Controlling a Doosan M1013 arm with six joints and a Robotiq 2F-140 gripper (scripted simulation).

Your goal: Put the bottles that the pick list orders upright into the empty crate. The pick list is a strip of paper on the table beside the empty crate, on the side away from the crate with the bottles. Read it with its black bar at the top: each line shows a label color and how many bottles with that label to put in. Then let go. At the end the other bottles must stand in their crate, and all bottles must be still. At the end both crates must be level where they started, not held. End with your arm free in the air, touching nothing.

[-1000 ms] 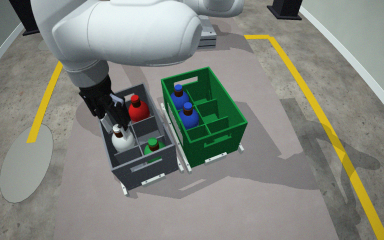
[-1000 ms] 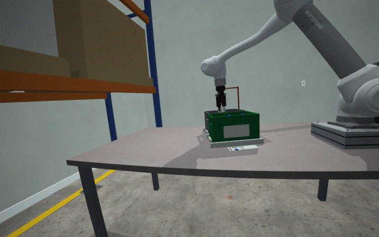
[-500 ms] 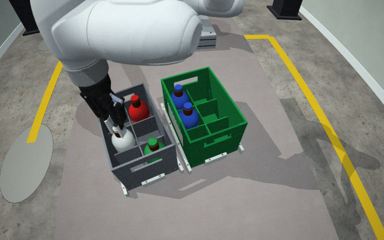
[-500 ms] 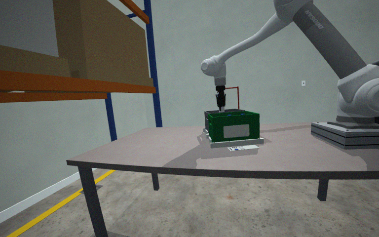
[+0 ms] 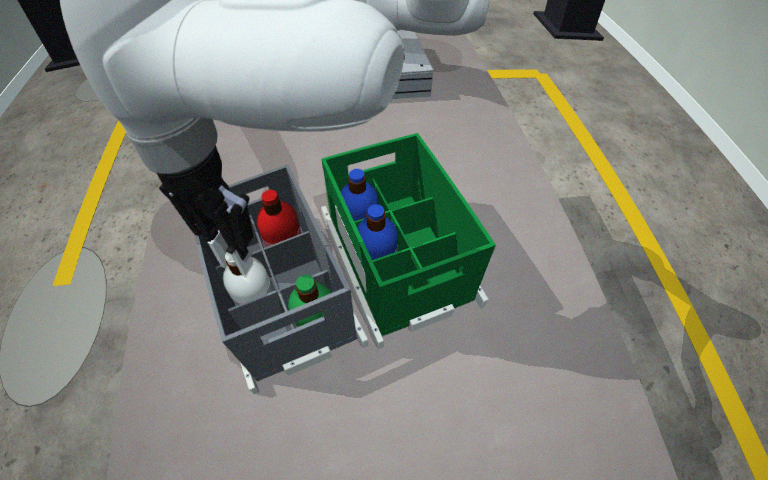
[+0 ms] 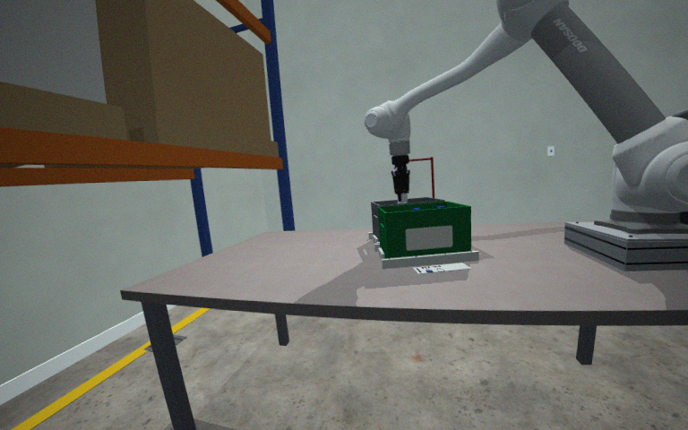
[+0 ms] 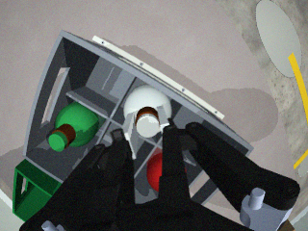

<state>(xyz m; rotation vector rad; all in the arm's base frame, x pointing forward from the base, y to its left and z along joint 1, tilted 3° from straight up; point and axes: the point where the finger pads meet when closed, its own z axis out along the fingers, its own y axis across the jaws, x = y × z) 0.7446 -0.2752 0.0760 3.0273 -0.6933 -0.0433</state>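
Right now the white-label bottle is 80 mm below my hand. From my hand the other things lie so: grey crate (90 mm below, 40 mm to the left, 10 mm behind); then green bottle (110 mm to the left, 80 mm below, 60 mm ahead); then red-label bottle (120 mm behind, 80 mm below, 50 mm to the left).
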